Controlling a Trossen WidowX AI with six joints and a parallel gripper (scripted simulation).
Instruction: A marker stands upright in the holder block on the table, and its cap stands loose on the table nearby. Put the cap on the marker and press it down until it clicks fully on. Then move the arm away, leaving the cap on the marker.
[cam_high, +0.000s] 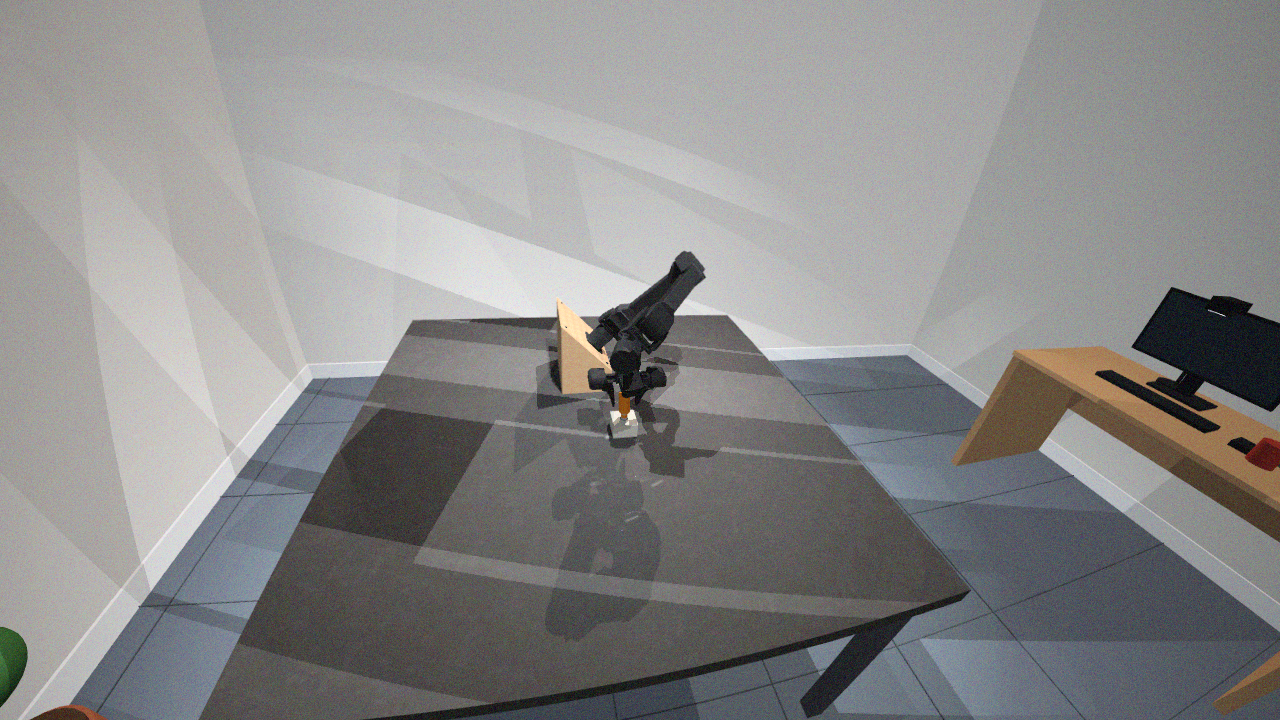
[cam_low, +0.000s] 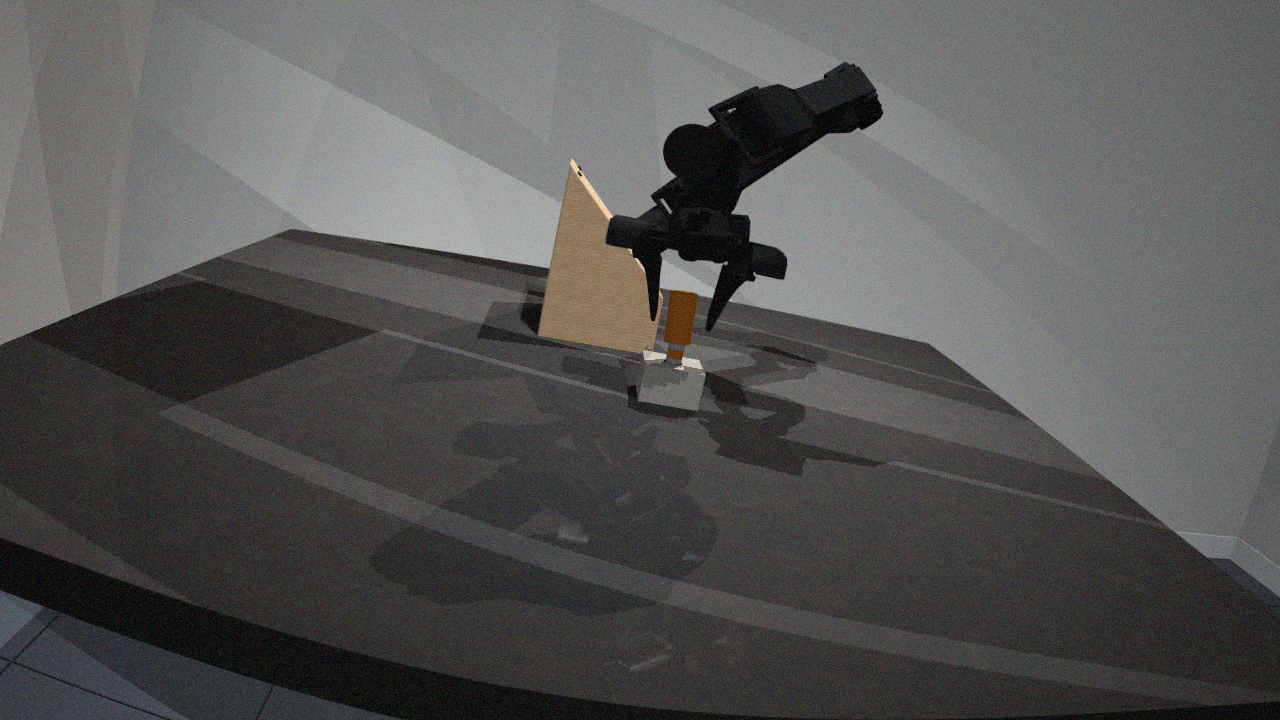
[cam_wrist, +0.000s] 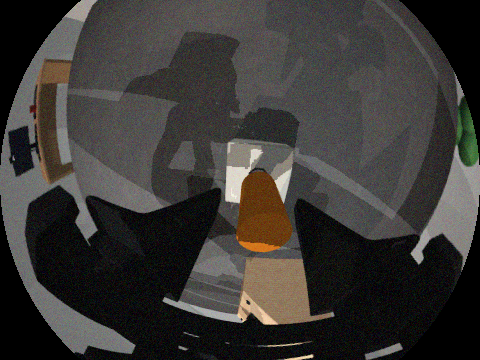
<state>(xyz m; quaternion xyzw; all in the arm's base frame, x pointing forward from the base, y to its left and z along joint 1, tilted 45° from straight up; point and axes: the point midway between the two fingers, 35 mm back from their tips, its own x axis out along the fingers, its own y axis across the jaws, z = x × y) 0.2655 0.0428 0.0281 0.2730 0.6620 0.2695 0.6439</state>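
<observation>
My gripper tip is now 10 mm below the orange cap. The rest, counted from my gripper tip: white holder block 60 mm below.
</observation>
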